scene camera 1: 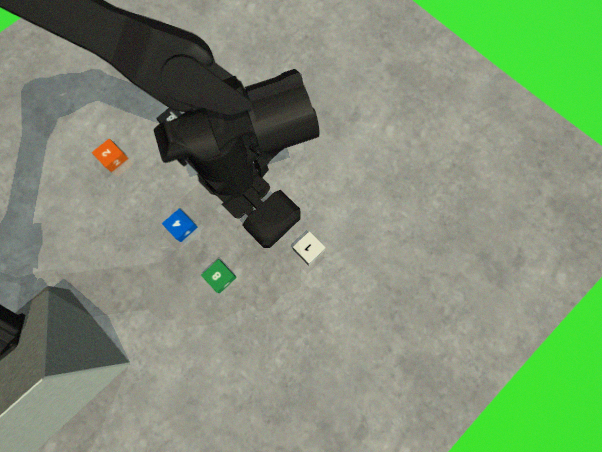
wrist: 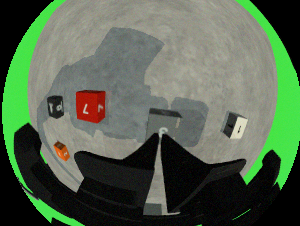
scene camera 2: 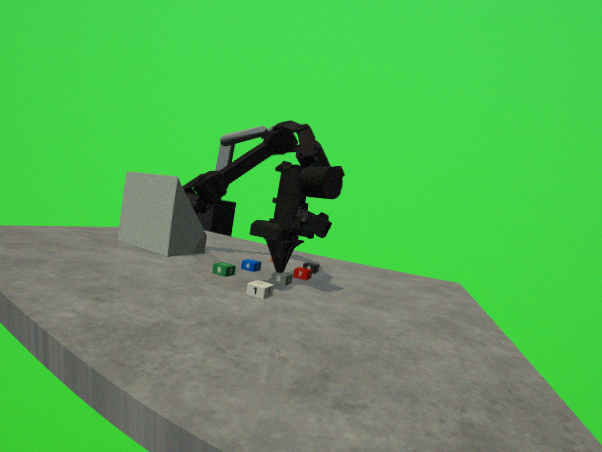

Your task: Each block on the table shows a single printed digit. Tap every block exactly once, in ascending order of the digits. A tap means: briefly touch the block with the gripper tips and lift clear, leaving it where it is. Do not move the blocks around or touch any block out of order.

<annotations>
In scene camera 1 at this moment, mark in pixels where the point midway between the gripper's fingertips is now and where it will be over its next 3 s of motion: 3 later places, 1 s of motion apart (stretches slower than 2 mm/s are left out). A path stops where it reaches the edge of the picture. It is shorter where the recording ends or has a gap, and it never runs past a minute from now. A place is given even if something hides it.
My gripper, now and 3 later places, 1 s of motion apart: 242, 200; 210, 176; 167, 213; 162, 210
</annotations>
